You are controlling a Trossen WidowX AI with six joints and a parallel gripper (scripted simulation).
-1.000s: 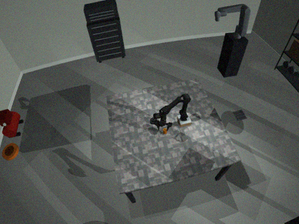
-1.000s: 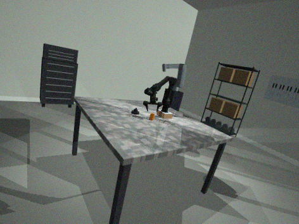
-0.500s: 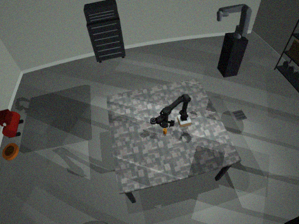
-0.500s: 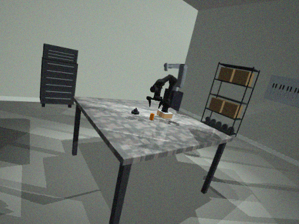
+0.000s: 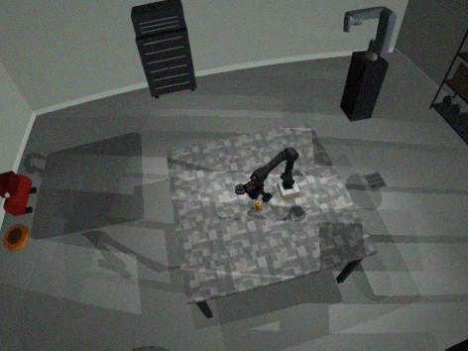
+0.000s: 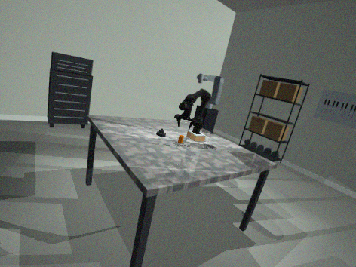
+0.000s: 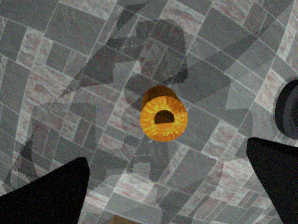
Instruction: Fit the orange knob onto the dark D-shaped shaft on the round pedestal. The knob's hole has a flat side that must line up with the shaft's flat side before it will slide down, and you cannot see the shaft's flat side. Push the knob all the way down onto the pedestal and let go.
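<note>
Right now the orange knob is 100 mm below my gripper tip. From my gripper tip the other things lie so: pedestal 180 mm to the right, 100 mm below, 90 mm ahead.
</note>
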